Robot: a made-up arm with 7 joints.
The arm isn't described. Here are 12 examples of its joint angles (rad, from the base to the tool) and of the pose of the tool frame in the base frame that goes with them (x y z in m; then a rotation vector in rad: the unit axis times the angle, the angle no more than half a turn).
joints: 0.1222 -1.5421 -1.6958 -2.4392 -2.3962 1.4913 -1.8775
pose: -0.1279 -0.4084 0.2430 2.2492 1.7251 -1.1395
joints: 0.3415 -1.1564 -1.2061 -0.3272 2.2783 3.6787 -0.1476
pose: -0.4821 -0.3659 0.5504 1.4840 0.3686 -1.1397
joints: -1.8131 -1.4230 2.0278 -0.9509 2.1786 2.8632 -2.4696
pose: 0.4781 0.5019 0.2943 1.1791 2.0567 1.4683
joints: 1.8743 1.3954 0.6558 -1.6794 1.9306 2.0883 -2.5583
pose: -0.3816 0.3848 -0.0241 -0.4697 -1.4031 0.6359
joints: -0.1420 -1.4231 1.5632 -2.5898 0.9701 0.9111 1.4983
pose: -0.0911 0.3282 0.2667 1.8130 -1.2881 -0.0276
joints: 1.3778 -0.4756 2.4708 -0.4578 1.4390 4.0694 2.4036
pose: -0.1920 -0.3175 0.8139 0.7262 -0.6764 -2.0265
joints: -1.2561 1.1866 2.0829 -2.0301 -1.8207 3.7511 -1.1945
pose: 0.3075 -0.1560 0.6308 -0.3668 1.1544 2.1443
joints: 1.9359 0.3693 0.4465 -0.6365 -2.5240 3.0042 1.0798
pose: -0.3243 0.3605 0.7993 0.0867 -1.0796 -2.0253
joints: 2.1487 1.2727 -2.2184 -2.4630 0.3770 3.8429 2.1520
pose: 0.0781 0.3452 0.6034 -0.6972 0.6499 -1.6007
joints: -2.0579 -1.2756 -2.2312 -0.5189 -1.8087 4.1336 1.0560
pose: 0.1402 0.6046 0.4114 -0.3673 -1.0589 -0.7945
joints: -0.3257 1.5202 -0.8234 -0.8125 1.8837 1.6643 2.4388
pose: 0.6014 -0.4684 0.1067 0.6693 2.3946 1.1484
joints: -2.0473 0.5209 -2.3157 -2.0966 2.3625 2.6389 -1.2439
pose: -0.1533 0.2317 0.6633 -1.1062 -1.0221 -0.1070
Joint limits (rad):
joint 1: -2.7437..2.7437
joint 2: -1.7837..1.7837
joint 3: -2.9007..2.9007
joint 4: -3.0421..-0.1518
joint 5: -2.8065..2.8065
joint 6: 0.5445..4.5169
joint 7: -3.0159..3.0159
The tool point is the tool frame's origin. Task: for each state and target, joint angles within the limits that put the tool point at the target. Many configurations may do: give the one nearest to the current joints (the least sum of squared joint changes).
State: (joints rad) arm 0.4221 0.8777 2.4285 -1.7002 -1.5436 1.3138 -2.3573
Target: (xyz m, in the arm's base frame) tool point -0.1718 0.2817 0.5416
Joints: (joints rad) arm 0.5093 0.7941 2.1631 -2.4663 -1.4857 1.2558 -2.3573
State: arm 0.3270 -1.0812 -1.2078 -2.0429 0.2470 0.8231 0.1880
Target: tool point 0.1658 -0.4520 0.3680
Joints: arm 0.8773 -1.2953 -1.5799 -2.0613 0.1990 0.9236 0.1880
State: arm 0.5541 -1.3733 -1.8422 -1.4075 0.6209 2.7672 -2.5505
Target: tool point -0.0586 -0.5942 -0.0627
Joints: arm 0.8653 -1.7837 -2.0646 -1.5283 0.6654 2.7042 -2.5505
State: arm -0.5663 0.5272 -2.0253 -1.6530 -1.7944 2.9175 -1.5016
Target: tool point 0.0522 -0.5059 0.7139
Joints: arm -0.5459 0.7006 -1.8803 -1.3802 -1.6891 2.8050 -1.5016
